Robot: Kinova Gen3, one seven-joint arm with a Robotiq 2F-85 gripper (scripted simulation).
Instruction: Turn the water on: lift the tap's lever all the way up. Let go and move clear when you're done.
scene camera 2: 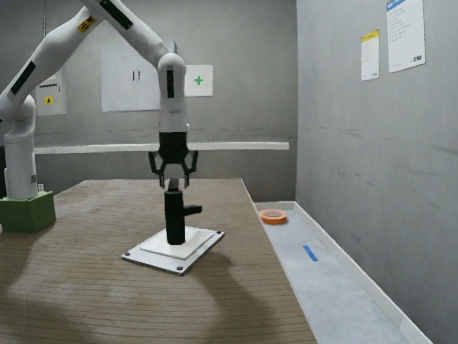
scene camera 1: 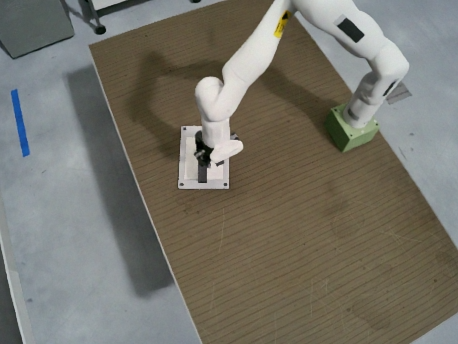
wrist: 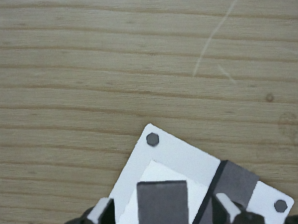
In view: the gripper [scene camera 2: 174, 188] and a tap [scene camera 2: 181, 243].
